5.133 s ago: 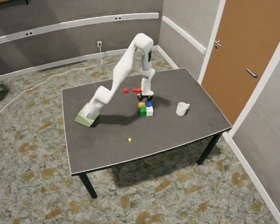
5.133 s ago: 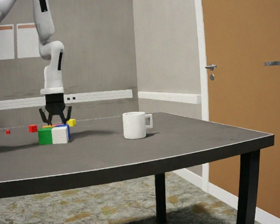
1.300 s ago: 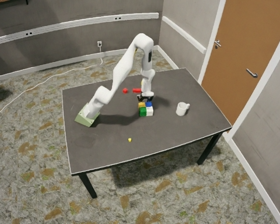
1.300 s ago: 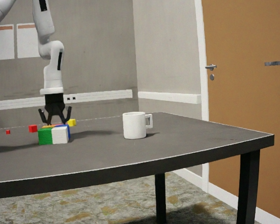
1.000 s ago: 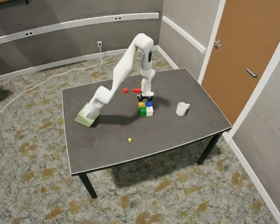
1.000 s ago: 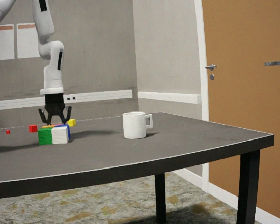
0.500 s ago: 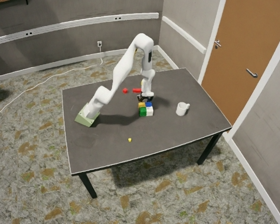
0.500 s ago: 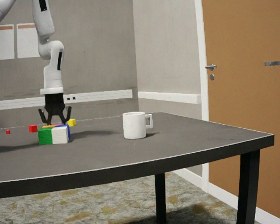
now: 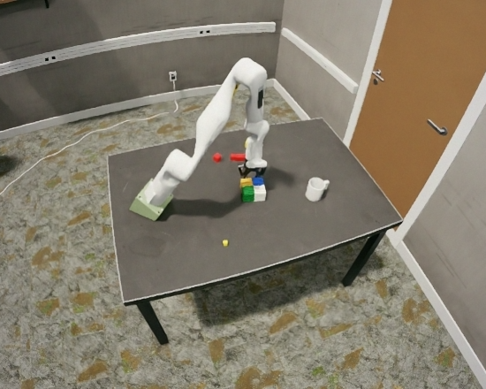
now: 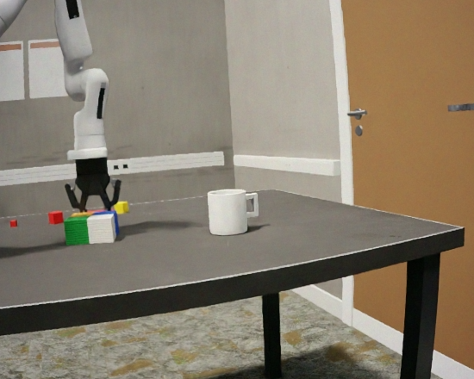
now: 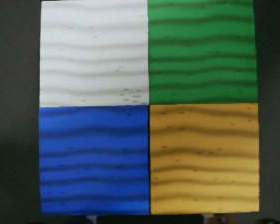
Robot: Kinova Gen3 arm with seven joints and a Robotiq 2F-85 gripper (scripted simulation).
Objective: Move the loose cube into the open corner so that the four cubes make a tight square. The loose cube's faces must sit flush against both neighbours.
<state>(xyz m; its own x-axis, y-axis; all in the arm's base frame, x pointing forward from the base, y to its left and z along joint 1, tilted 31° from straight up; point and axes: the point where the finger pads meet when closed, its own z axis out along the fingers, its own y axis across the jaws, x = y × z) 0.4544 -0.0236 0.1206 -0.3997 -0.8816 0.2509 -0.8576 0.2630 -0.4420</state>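
The blue cube is 40 mm to the right of my hand, 10 mm below it and 10 mm ahead of it. From my hand the other things lie so: white mug (230 mm ahead, 220 mm to the right); tiny yellow cube (290 mm behind, 240 mm to the right, 30 mm below); red bar (180 mm to the left, 50 mm ahead, 20 mm below).
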